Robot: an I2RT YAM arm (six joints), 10 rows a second.
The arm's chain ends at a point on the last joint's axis. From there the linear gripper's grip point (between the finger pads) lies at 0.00 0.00 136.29 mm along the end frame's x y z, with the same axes.
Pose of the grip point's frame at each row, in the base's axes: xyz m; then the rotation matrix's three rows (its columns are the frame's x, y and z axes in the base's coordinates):
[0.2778, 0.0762, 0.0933], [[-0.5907, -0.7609, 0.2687], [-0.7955, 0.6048, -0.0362], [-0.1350, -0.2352, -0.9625]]
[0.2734, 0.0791, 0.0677], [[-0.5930, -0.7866, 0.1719], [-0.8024, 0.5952, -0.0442], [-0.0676, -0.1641, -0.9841]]
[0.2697, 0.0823, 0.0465], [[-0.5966, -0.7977, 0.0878], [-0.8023, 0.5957, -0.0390], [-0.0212, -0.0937, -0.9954]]
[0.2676, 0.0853, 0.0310], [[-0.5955, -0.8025, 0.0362], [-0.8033, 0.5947, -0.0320], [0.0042, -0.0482, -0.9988]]
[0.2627, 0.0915, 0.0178], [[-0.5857, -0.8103, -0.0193], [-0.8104, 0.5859, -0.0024], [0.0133, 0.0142, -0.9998]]
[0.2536, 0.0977, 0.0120], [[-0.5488, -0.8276, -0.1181], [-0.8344, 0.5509, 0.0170], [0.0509, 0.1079, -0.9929]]
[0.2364, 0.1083, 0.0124], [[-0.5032, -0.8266, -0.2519], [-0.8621, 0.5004, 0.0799], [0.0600, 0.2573, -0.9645]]
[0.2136, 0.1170, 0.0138], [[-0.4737, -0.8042, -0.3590], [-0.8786, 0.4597, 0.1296], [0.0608, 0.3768, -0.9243]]
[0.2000, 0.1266, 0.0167], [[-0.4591, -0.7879, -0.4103], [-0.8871, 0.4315, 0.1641], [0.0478, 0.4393, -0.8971]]
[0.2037, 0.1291, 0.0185], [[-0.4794, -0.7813, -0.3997], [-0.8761, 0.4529, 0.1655], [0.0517, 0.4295, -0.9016]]
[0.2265, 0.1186, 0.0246], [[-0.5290, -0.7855, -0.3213], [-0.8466, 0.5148, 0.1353], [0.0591, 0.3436, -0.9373]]
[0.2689, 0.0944, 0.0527], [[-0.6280, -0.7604, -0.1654], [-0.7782, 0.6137, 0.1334], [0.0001, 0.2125, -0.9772]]
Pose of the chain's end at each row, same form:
[0.2412, 0.0811, 0.2245], [[-0.5907, -0.7609, 0.2687], [-0.7955, 0.6048, -0.0362], [-0.1350, -0.2352, -0.9625]]
[0.2500, 0.0851, 0.2018], [[-0.5930, -0.7866, 0.1719], [-0.8024, 0.5952, -0.0442], [-0.0676, -0.1641, -0.9841]]
[0.2577, 0.0876, 0.1822], [[-0.5966, -0.7977, 0.0878], [-0.8023, 0.5957, -0.0390], [-0.0212, -0.0937, -0.9954]]
[0.2627, 0.0897, 0.1671], [[-0.5955, -0.8025, 0.0362], [-0.8033, 0.5947, -0.0320], [0.0042, -0.0482, -0.9988]]
[0.2653, 0.0918, 0.1541], [[-0.5857, -0.8103, -0.0193], [-0.8104, 0.5859, -0.0024], [0.0133, 0.0142, -0.9998]]
[0.2697, 0.0954, 0.1473], [[-0.5488, -0.8276, -0.1181], [-0.8344, 0.5509, 0.0170], [0.0509, 0.1079, -0.9929]]
[0.2707, 0.0974, 0.1439], [[-0.5032, -0.8266, -0.2519], [-0.8621, 0.5004, 0.0799], [0.0600, 0.2573, -0.9645]]
[0.2625, 0.0993, 0.1398], [[-0.4737, -0.8042, -0.3590], [-0.8786, 0.4597, 0.1296], [0.0608, 0.3768, -0.9243]]
[0.2559, 0.1042, 0.1390], [[-0.4591, -0.7879, -0.4103], [-0.8871, 0.4315, 0.1641], [0.0478, 0.4393, -0.8971]]
[0.2582, 0.1065, 0.1414], [[-0.4794, -0.7813, -0.3997], [-0.8761, 0.4529, 0.1655], [0.0517, 0.4295, -0.9016]]
[0.2703, 0.1002, 0.1523], [[-0.5290, -0.7855, -0.3213], [-0.8466, 0.5148, 0.1353], [0.0591, 0.3436, -0.9373]]
[0.2914, 0.0762, 0.1859], [[-0.6280, -0.7604, -0.1654], [-0.7782, 0.6137, 0.1334], [0.0001, 0.2125, -0.9772]]

